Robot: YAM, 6 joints.
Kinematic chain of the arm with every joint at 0, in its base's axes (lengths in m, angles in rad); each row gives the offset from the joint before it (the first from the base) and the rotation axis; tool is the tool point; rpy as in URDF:
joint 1: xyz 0 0 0.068 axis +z
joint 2: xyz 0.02 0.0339 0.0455 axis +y
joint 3: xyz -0.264 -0.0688 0 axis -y
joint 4: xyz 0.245 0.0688 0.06 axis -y
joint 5: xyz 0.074 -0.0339 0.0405 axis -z
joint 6: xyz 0.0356 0 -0.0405 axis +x
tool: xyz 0 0 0 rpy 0 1.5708 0
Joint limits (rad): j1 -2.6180..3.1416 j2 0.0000..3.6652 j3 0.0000..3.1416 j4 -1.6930..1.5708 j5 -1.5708..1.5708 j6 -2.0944..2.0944
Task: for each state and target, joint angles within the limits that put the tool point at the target. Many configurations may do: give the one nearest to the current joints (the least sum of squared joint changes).
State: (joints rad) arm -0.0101 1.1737 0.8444 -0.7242 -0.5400 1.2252
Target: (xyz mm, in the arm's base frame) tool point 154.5 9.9 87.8
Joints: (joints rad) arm -0.0448 1.5044 0.4377 -0.6897 -0.4917 1.2252
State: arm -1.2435 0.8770 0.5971 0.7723 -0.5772 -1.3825
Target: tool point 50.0 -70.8 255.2
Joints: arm -1.2218 0.2060 0.0238 0.9875 -0.6943 -1.3825
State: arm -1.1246 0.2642 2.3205 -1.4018 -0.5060 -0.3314
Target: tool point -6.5 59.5 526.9
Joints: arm -1.1726 0.7324 2.0045 -1.4145 -0.5003 -0.3314
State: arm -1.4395 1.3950 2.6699 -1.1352 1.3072 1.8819
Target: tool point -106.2 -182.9 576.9
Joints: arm -1.9332 1.5783 2.4635 -1.2322 1.3172 1.8819
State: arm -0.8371 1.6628 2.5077 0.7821 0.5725 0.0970
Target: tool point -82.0 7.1 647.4
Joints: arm -0.3948 1.6483 3.0639 1.5298 0.7779 0.0970
